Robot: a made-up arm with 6 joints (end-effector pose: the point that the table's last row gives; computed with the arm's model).
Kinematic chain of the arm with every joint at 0, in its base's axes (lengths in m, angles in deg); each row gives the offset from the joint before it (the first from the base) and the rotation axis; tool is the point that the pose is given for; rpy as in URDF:
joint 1: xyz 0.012 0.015 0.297 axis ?
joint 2: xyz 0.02 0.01 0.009 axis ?
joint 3: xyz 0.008 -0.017 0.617 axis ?
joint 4: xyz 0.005 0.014 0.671 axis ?
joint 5: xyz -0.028 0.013 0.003 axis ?
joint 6: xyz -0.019 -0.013 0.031 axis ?
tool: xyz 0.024 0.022 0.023 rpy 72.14 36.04 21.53
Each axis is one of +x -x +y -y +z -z.
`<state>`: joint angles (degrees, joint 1 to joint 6).
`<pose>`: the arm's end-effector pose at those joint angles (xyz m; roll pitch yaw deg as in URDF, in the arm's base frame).
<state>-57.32 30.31 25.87 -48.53 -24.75 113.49</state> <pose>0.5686 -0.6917 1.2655 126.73 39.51 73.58</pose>
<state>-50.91 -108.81 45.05 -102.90 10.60 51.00</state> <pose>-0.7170 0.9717 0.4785 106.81 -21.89 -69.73</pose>
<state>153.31 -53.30 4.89 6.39 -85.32 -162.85</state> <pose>0.9203 -0.4077 1.0511 -138.95 0.56 127.03</pose>
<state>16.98 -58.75 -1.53 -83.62 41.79 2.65</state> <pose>-1.0463 -0.3095 1.0110 136.95 9.21 9.99</pose>
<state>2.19 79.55 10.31 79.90 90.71 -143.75</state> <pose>1.3370 0.0930 0.3707 -68.13 34.76 -55.44</pose>
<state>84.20 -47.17 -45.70 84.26 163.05 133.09</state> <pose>-0.1393 -1.0390 0.7056 171.00 19.30 -132.14</pose>
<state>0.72 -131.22 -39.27 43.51 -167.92 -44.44</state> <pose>-0.5081 -0.0215 -0.7154 51.43 49.28 -80.61</pose>
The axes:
joint 1: +z
joint 2: +y
joint 3: +y
joint 4: +z
joint 5: +y
joint 6: +z

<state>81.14 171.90 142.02 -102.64 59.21 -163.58</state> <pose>-0.0693 -0.4216 0.1861 -4.12 2.71 -166.01</pose>
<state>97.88 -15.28 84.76 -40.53 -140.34 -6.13</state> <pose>-0.1149 0.4515 1.1586 13.99 -21.25 117.25</pose>
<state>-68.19 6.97 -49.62 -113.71 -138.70 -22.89</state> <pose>-0.0352 0.3183 1.4189 153.58 -49.93 92.94</pose>
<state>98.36 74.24 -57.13 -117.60 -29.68 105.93</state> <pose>-0.1991 0.8762 1.1139 24.47 65.12 73.50</pose>
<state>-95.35 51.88 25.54 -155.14 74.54 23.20</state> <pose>-0.1279 -1.1639 0.8346 43.95 49.01 116.11</pose>
